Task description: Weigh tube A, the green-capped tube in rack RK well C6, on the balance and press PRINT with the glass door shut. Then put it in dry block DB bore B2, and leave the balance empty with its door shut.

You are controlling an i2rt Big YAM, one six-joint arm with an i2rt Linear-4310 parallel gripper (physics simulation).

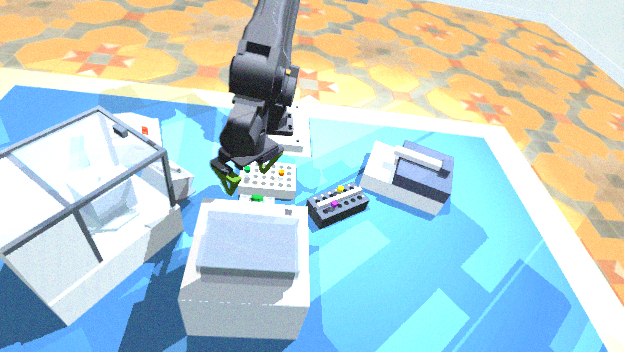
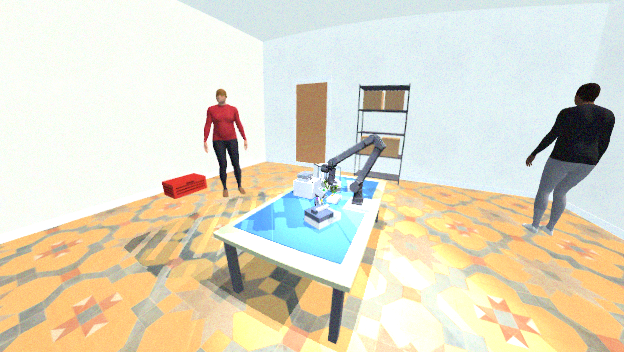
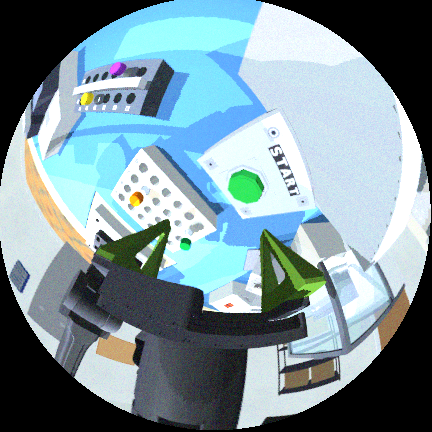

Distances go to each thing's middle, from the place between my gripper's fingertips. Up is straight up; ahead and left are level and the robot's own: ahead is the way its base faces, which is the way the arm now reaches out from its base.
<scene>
The green START button (image 3: 245, 186) is 50 mm ahead of my hand, 20 mm to the left of it and 10 mm above it. Also, from my hand: white box with grey lid (image 1: 247, 275) (210 mm ahead, 10 mm to the left, 40 mm above); then glass-box balance (image 1: 94, 200) (120 mm ahead, 260 mm to the right, 60 mm above).
</scene>
